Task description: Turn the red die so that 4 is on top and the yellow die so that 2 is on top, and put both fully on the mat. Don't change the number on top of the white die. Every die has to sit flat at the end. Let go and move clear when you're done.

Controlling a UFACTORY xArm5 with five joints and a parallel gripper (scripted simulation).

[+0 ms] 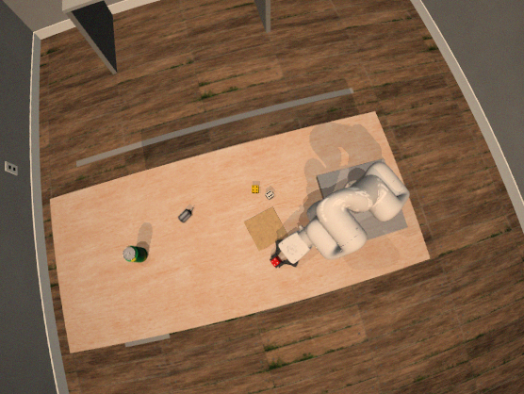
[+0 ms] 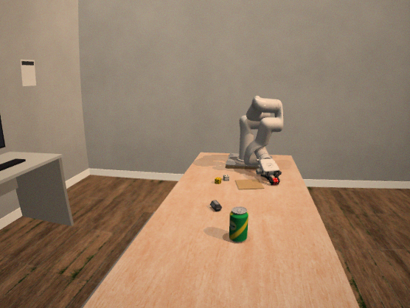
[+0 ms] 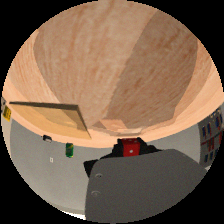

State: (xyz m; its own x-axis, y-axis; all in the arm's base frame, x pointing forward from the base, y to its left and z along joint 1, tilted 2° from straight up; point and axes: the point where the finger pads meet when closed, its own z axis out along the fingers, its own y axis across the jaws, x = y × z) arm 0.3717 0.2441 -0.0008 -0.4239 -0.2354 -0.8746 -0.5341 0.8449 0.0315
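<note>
Now: hand right at the red die. Round my hand: brown mat (140 mm to the right, 30 mm ahead, 20 mm below); yellow die (310 mm to the right, 60 mm ahead, 10 mm below); white die (280 mm to the right, 10 mm below, 10 mm ahead).
</note>
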